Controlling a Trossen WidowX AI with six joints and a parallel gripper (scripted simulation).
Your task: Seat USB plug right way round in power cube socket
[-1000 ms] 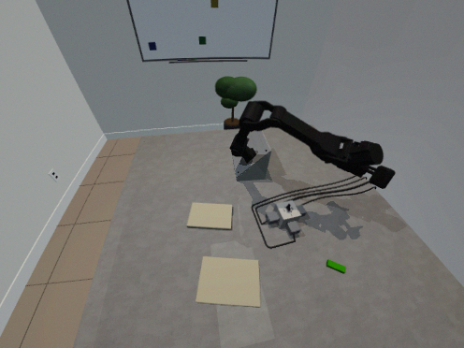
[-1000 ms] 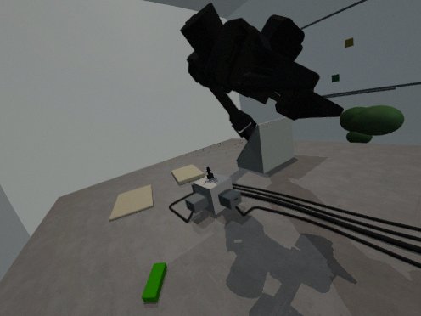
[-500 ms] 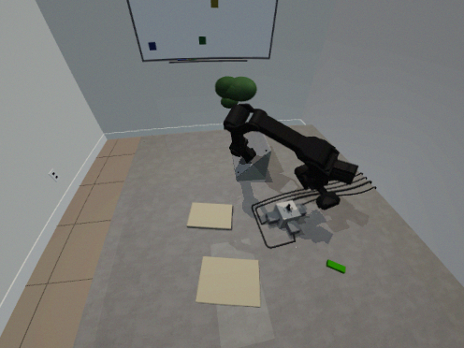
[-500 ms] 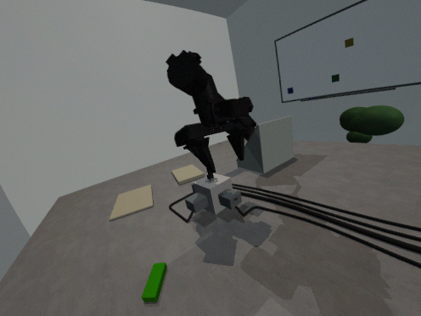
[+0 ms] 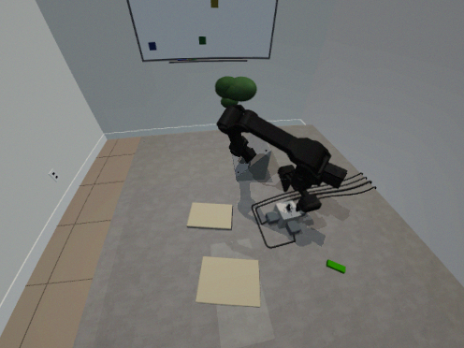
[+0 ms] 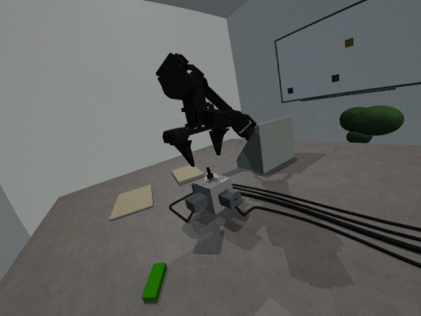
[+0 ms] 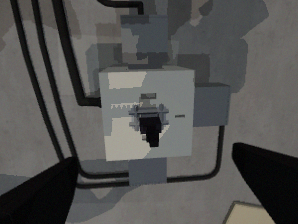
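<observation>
Right now the black USB plug is 40 mm below my gripper tip. From my gripper tip the other things lie so: green block (220 mm ahead, 130 mm below, 120 mm to the left).
</observation>
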